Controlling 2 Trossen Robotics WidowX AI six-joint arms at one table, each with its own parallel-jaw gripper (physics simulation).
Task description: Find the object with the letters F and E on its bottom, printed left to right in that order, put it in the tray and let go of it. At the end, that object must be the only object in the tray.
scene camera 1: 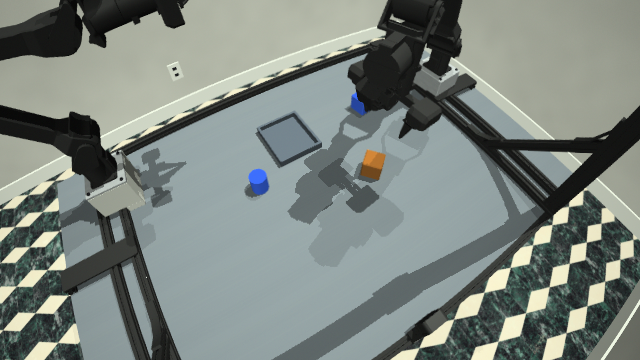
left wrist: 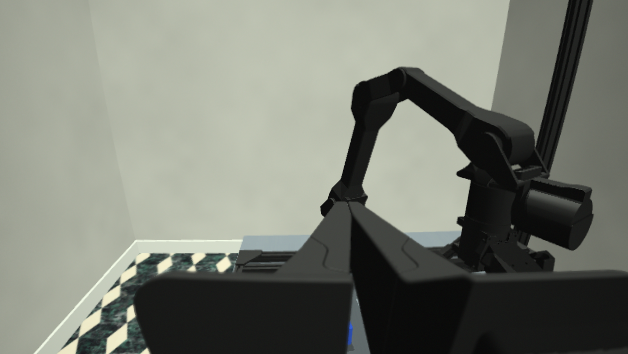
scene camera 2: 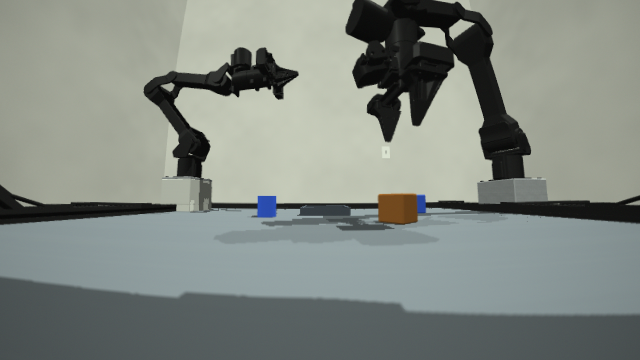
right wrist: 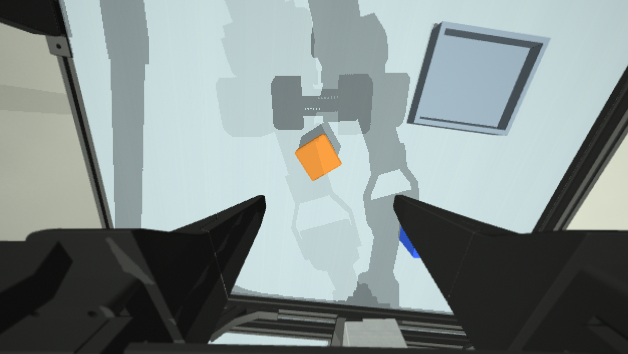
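Seen in the pictures: left gripper, fingertip midpoint: [left wrist: 345, 212] [scene camera 2: 298, 73]; right gripper, fingertip midpoint: [scene camera 1: 383, 123] [scene camera 2: 400, 134] [right wrist: 329, 201]; left arm's base at its link origin: [scene camera 1: 103, 173] [scene camera 2: 188, 178]; right arm's base at its link origin: [scene camera 1: 437, 67] [scene camera 2: 509, 180].
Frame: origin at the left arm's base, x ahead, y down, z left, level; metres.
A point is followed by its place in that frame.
Observation:
An orange block [scene camera 1: 372, 165] {x 0.547, y 0.055, z -0.237 m} [scene camera 2: 397, 208] {x 0.553, y 0.077, z -0.249 m} [right wrist: 318, 157] {x 0.560, y 0.055, z -0.224 m} rests on the table. A blue cylinder [scene camera 1: 259, 182] {x 0.314, y 0.056, z -0.158 m} [scene camera 2: 266, 206] {x 0.322, y 0.077, z -0.160 m} stands left of the empty grey tray [scene camera 1: 301, 154] {x 0.436, y 0.090, z -0.110 m} [scene camera 2: 325, 211] {x 0.439, y 0.090, z -0.109 m} [right wrist: 457, 128] {x 0.490, y 0.082, z -0.045 m}. A blue block [scene camera 1: 356, 103] {x 0.635, y 0.071, z -0.039 m} [scene camera 2: 421, 204] {x 0.672, y 0.078, z -0.056 m} [right wrist: 409, 244] {x 0.670, y 0.069, z -0.056 m} is partly hidden by the right arm in scene camera 1 and by a finger in the right wrist view. No bottoms or letters show. My right gripper [scene camera 2: 402, 132] {x 0.573, y -0.045, z -0.217 m} [right wrist: 329, 201] {x 0.573, y -0.045, z -0.217 m} is open and empty, high above the table near the orange block. My left gripper [scene camera 2: 297, 74] {x 0.350, y -0.324, z 0.000 m} [left wrist: 345, 212] {x 0.350, y -0.324, z 0.000 m} is shut, empty and raised on the left.
Black frame rails [scene camera 1: 520, 175] {x 0.883, y 0.083, z -0.430 m} border the table [scene camera 1: 225, 280] {x 0.166, y 0.099, z -0.308 m}. The right arm's base [scene camera 1: 440, 80] {x 0.865, y 0.022, z -0.106 m} stands behind the blue block, and the left arm's base [scene camera 1: 116, 192] {x 0.015, y 0.021, z -0.050 m} stands at the left edge. Arm shadows fall around the orange block.

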